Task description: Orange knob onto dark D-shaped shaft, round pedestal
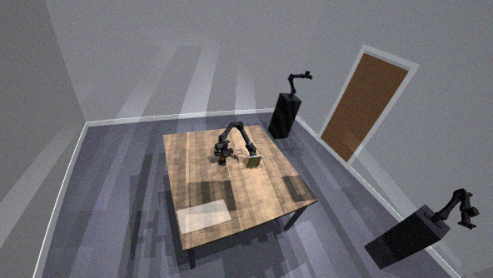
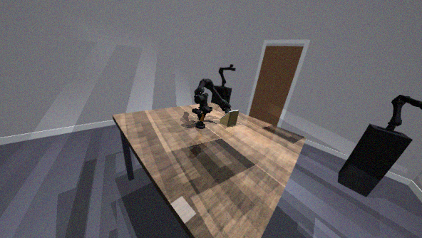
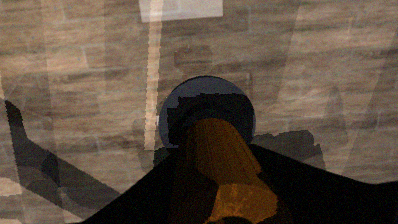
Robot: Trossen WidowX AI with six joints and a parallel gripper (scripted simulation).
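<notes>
My gripper tip is now 2 cm below the orange knob. From my gripper tip the other things lie so: round pedestal (4 cm below).
</notes>
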